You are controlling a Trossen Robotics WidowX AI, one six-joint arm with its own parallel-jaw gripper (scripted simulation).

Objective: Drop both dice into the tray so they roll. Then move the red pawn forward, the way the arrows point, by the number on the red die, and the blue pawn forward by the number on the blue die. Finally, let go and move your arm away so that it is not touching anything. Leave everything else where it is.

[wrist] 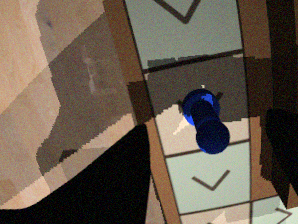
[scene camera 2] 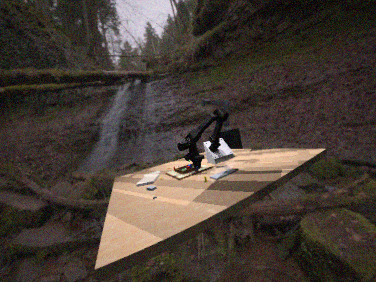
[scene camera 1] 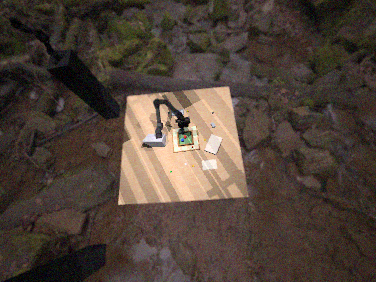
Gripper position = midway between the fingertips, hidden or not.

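Observation:
There's my gripper [wrist: 207, 127], and there's a blue pawn [wrist: 201, 108] too. Scene camera 1 misses the pawn, though, hidden by my gripper.

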